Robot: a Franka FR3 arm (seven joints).
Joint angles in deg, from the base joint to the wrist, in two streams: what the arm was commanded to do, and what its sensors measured. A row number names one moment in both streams.
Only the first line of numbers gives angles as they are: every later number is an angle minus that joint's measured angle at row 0.
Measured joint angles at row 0:
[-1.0 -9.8 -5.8 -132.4 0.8 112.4 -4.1]
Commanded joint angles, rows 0 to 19:
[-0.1 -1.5 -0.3 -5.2 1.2 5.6 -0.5]
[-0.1 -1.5 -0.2 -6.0 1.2 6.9 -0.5]
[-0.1 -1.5 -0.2 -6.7 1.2 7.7 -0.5]
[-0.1 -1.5 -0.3 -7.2 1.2 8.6 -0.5]
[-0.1 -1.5 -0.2 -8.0 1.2 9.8 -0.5]
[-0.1 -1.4 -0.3 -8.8 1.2 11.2 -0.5]
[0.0 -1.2 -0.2 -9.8 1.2 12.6 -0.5]
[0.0 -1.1 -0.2 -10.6 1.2 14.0 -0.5]
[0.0 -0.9 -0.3 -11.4 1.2 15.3 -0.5]
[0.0 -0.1 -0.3 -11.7 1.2 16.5 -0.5]
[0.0 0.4 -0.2 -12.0 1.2 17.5 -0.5]
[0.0 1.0 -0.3 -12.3 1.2 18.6 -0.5]
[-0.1 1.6 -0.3 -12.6 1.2 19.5 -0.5]
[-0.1 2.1 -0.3 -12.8 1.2 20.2 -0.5]
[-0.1 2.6 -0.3 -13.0 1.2 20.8 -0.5]
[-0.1 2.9 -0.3 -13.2 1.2 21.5 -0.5]
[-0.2 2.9 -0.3 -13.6 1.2 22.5 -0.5]
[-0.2 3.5 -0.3 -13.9 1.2 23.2 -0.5]
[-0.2 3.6 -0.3 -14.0 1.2 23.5 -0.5]
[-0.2 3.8 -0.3 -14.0 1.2 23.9 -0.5]
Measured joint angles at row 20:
[0.0 3.5 -0.3 -12.7 0.0 21.2 0.0]
